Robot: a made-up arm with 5 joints. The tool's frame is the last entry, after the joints. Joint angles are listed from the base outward. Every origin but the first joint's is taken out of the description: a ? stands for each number. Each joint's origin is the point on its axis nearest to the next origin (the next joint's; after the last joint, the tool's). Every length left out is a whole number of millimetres.
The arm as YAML. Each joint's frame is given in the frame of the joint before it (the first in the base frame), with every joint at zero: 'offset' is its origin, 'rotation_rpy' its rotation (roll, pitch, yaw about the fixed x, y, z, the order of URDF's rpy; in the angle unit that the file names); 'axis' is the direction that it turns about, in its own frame. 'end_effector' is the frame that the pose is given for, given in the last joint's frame.
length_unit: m
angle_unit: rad
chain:
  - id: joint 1
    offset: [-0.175, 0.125, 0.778]
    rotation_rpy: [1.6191, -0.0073, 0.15]
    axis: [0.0, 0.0, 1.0]
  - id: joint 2
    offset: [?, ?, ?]
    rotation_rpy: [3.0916, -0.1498, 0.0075]
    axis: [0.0, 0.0, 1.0]
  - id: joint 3
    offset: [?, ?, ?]
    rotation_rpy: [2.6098, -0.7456, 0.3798]
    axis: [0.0, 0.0, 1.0]
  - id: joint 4
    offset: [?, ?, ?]
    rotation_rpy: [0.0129, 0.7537, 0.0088]
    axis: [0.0, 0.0, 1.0]
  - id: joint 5
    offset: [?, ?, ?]
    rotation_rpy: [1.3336, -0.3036, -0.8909]
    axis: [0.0, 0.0, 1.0]
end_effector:
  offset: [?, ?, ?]
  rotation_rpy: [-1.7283, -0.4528, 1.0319]
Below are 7 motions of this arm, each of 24 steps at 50 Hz.
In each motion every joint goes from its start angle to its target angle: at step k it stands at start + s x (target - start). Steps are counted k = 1, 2, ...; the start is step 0. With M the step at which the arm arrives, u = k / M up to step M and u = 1 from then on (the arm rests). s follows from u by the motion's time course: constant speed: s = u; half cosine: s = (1 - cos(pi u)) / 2; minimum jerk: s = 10 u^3 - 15 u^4 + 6 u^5.
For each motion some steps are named. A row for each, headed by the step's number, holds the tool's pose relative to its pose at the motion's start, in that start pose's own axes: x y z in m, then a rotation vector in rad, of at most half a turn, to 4 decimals.
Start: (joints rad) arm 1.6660 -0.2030 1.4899 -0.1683 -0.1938
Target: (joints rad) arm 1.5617 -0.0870 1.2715 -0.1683 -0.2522
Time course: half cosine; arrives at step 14
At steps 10, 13, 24:
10: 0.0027 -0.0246 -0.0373 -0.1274 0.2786 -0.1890
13: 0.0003 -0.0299 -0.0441 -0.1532 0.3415 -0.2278
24: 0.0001 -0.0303 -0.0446 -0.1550 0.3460 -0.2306

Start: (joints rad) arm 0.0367 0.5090 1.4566 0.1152 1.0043
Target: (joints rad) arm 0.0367 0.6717 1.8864 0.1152 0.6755
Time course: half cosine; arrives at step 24
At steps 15, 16, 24:
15: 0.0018 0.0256 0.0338 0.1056 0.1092 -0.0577
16: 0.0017 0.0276 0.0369 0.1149 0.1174 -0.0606
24: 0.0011 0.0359 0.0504 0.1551 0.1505 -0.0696

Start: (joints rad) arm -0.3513 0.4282 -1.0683 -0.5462 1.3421
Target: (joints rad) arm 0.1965 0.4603 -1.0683 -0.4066 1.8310
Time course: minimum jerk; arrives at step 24
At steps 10, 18, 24:
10: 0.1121 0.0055 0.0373 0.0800 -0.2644 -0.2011
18: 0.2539 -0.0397 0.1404 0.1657 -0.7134 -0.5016
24: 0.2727 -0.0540 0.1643 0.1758 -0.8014 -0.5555

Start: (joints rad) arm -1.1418 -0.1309 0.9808 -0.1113 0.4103
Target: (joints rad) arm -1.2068 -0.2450 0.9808 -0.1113 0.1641
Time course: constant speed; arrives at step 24
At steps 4, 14, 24:
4: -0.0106 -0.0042 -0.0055 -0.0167 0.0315 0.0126
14: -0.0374 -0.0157 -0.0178 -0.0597 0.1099 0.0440
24: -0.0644 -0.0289 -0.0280 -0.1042 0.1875 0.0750

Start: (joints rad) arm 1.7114 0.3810 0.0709 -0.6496 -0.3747
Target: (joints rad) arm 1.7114 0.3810 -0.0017 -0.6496 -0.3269
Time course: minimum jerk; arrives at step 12
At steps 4, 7, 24:
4: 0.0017 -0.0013 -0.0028 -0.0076 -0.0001 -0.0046
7: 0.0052 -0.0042 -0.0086 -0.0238 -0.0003 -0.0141
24: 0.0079 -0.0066 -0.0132 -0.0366 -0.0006 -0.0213

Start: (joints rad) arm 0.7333 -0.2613 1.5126 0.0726 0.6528
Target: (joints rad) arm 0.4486 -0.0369 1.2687 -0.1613 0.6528
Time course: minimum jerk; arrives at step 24
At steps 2, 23, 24:
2: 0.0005 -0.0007 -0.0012 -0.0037 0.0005 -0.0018
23: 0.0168 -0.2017 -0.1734 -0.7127 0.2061 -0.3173
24: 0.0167 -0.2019 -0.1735 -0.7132 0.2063 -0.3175

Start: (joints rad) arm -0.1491 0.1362 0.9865 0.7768 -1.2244
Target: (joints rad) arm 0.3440 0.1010 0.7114 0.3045 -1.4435
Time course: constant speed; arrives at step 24
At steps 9, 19, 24:
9: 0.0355 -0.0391 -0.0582 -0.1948 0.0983 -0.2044
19: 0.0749 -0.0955 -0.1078 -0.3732 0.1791 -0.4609
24: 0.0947 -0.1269 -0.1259 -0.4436 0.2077 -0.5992

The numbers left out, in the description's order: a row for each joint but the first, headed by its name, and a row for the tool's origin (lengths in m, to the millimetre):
joint 2: 0.046 0.025 0.0
joint 3: -0.086 0.024 0.0
joint 4: -0.019 -0.038 0.0
joint 5: 0.193 0.181 0.0
tool: 0.271 -0.026 0.0

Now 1 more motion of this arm.
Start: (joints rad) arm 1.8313 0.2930 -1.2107 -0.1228 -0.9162
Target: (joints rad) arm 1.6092 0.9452 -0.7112 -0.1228 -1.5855
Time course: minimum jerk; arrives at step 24
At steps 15, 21, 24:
15: -0.1854 -0.2184 -0.1200 -0.6743 0.4857 0.1728
21: -0.2519 -0.3099 -0.0991 -0.9151 0.6807 0.2221
24: -0.2558 -0.3154 -0.0967 -0.9300 0.6931 0.2250

